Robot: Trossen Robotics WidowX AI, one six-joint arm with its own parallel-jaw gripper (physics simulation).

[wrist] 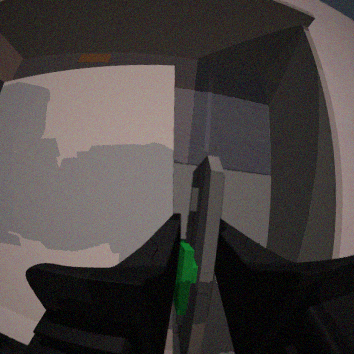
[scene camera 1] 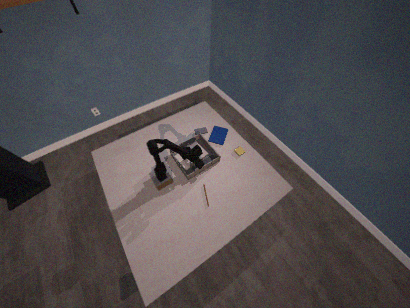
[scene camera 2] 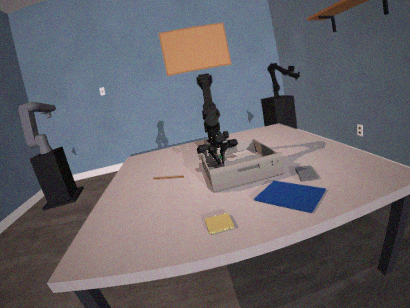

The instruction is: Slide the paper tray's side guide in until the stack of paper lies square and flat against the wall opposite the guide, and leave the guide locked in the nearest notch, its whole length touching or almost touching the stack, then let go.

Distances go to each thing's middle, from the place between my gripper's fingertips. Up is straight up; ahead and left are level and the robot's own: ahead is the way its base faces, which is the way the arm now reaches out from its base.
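White paper stack (wrist: pixel 93 146): 100 mm to the left of my hand, 20 mm below it. Blue book (scene camera 2: pixel 304 198): 120 mm to the left of my hand, 360 mm ahead of it, 40 mm below it. Going by their middles, the white paper stack is the nearest to my hand of the things named here.
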